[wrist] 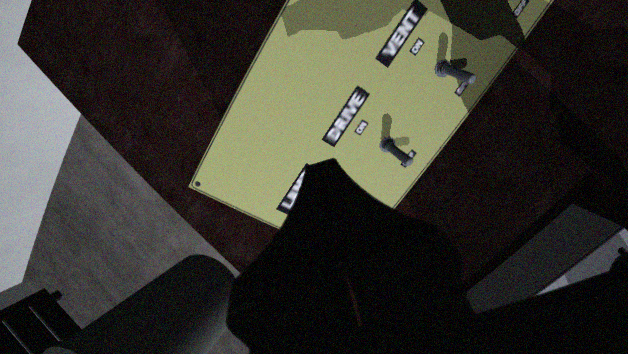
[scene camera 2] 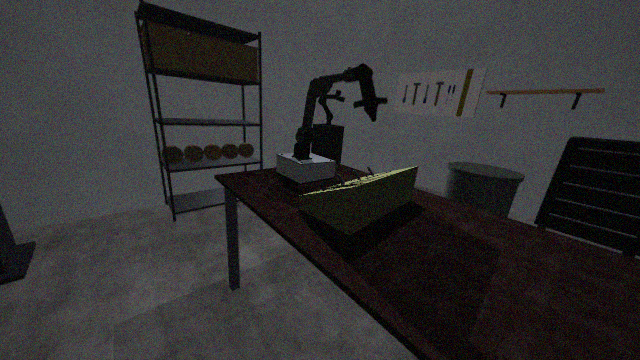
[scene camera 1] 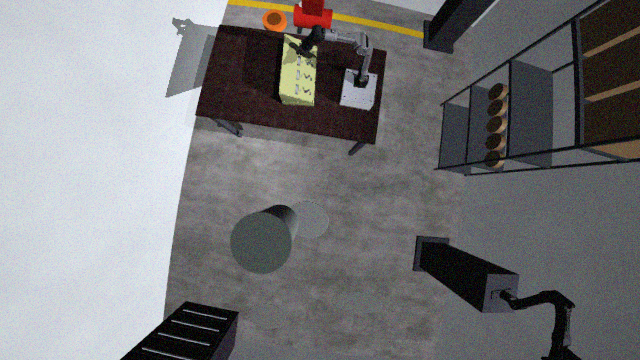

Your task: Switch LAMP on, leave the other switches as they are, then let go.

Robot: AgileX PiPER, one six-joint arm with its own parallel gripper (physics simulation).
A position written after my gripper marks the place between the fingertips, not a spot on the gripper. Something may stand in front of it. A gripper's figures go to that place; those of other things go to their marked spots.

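Yellow-green switch panel (wrist: 320,86), 35 cm from the lens. My gripper (wrist: 326,179), 12 cm from the lens.
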